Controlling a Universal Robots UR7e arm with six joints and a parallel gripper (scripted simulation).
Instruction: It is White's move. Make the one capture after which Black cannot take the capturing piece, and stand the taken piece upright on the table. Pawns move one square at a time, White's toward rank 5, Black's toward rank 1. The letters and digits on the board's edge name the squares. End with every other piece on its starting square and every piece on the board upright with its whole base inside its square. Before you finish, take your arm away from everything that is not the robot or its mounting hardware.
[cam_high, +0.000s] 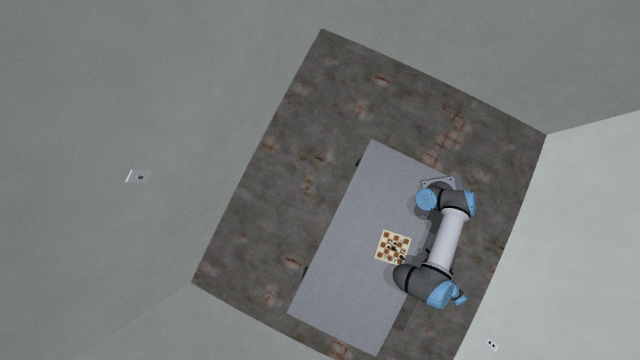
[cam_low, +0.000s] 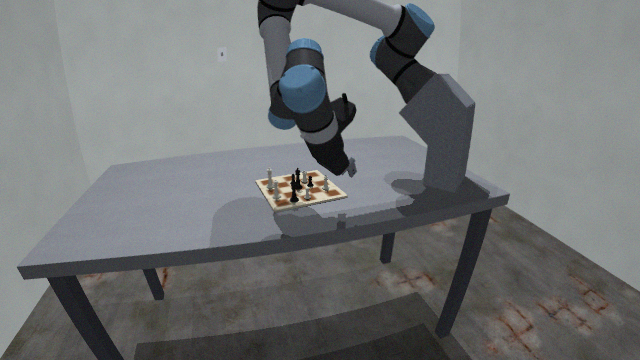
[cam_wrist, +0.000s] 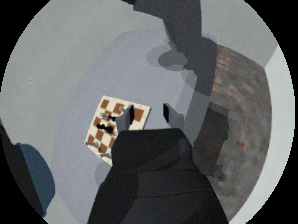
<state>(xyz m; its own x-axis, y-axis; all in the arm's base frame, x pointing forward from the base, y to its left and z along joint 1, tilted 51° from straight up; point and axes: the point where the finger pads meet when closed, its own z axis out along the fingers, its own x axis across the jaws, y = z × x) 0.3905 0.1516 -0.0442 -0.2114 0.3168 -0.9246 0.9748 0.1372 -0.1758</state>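
The small chessboard is 15 cm to the right of my hand, 12 cm below it and 8 cm ahead of it.
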